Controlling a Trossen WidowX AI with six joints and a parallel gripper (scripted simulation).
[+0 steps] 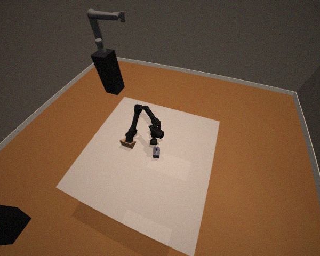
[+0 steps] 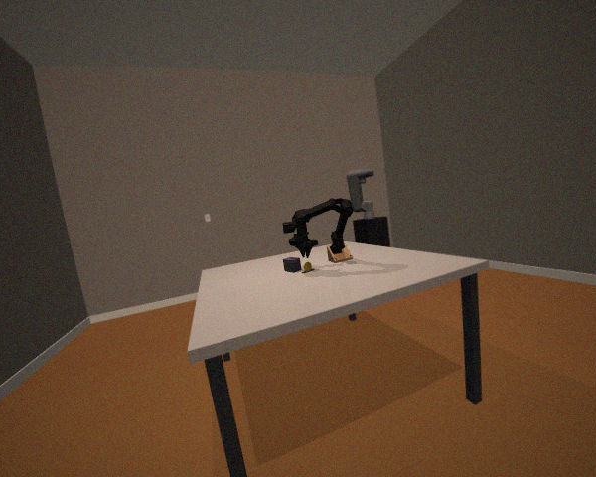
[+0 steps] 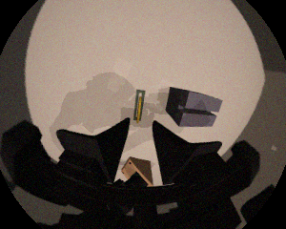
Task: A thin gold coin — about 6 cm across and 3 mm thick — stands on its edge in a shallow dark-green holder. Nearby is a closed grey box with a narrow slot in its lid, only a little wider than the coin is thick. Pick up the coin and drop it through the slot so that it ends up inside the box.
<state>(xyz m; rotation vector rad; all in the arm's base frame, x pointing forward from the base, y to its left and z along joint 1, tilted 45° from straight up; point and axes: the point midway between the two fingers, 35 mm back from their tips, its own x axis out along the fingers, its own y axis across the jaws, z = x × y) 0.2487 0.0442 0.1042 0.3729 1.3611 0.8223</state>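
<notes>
The gold coin lies 50 mm below my gripper tip.
</notes>
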